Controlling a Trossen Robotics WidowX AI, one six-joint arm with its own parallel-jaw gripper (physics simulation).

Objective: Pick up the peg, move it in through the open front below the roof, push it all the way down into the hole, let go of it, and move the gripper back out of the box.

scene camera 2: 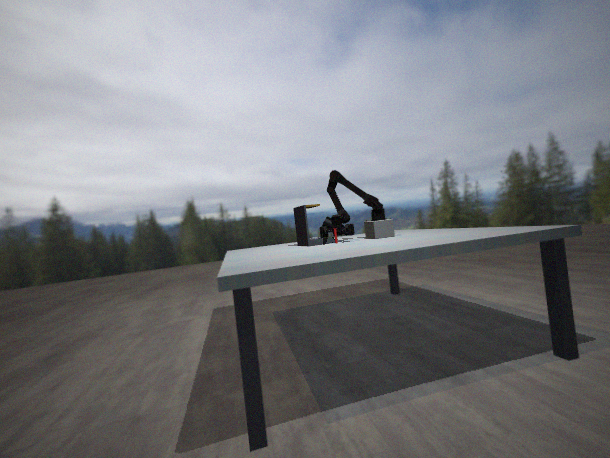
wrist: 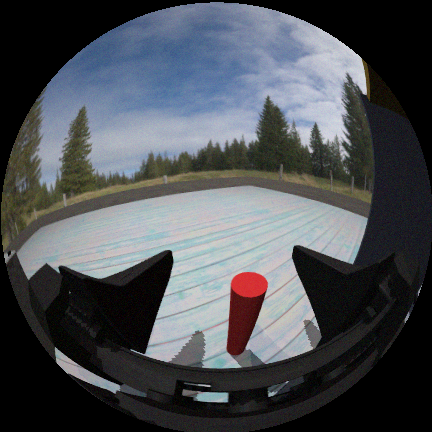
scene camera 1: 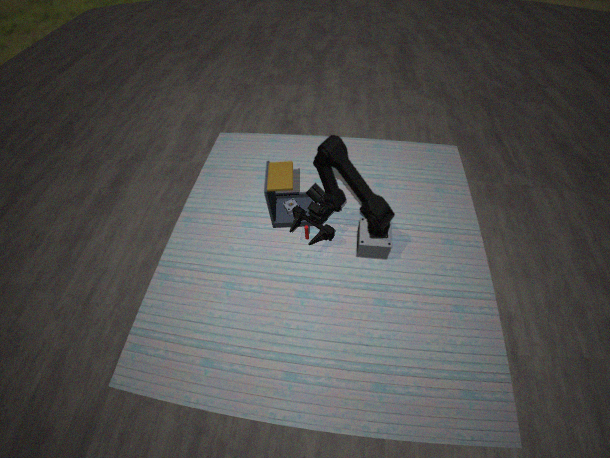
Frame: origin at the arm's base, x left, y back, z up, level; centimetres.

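Seen in the pictures: gripper, fingertip midpoint: (scene camera 2: 333,232) (wrist: 234,255) (scene camera 1: 299,238); arm's base, link origin: (scene camera 2: 379,219) (scene camera 1: 378,230).
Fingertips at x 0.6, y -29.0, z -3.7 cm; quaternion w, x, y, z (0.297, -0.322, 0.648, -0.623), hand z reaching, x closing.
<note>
Offsets run from my fingertips to a thing's top centre. Level surfaces: height alone.
The red peg @[dx -3.8, dy +2.7, dz +1.9 cm] (scene camera 1: 307,233) (scene camera 2: 336,236) (wrist: 245,320) stands upright on the table beside the box. My gripper (scene camera 1: 301,237) (wrist: 234,255) is open and low, with its fingers on either side of the peg and a gap to each. In the wrist view the peg stands slightly right of the middle, nearer the palm than the fingertips. The box has a yellow roof @[dx -17.2, dy -3.4, dz +16.3 cm] (scene camera 1: 280,176) (scene camera 2: 312,205) and a dark wall (scene camera 2: 301,226) (wrist: 400,175). A light block with the hole @[dx -18.2, dy -4.2, dz -2.0 cm] (scene camera 1: 290,204) sits on its blue-grey floor @[dz -5.3 cm] (scene camera 1: 282,218). The arm hides part of that floor.
The box wall rises close to the right finger in the wrist view. The arm's grey base block (scene camera 1: 373,247) (scene camera 2: 380,228) stands right of the peg in both scene views. The pale striped table top @[dz -6.1 cm] (scene camera 1: 300,325) (scene camera 2: 280,260) lies under everything.
</note>
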